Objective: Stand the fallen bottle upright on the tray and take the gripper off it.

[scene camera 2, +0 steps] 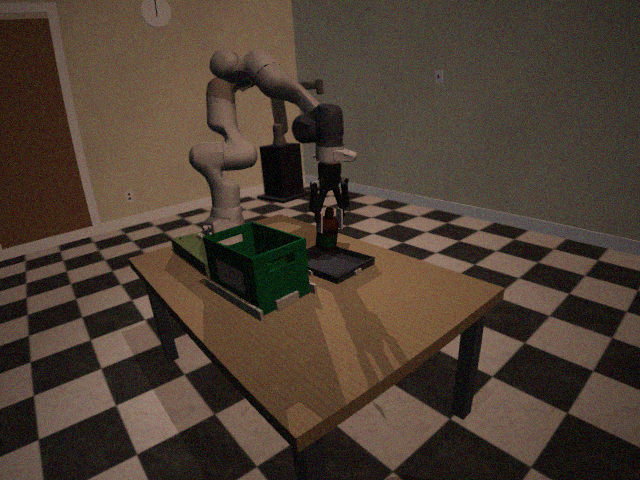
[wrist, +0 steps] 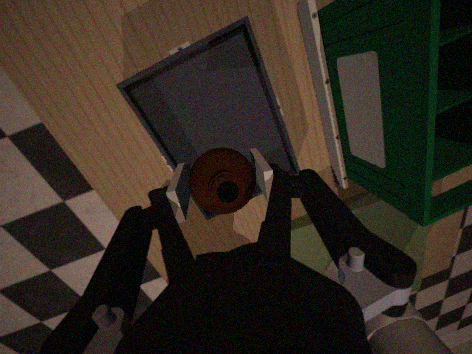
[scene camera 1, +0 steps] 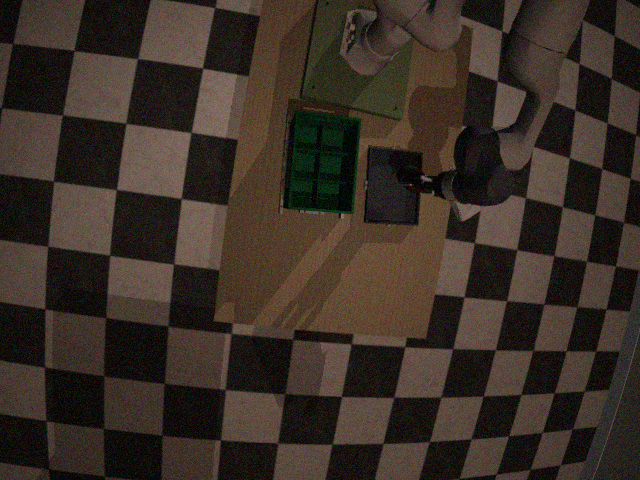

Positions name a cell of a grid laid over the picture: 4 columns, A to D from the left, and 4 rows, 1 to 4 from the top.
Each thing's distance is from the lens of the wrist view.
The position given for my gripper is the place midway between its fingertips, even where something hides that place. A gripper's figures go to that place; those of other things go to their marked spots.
my gripper (wrist: B2): 23 cm
brown bottle (wrist: B3): 15 cm
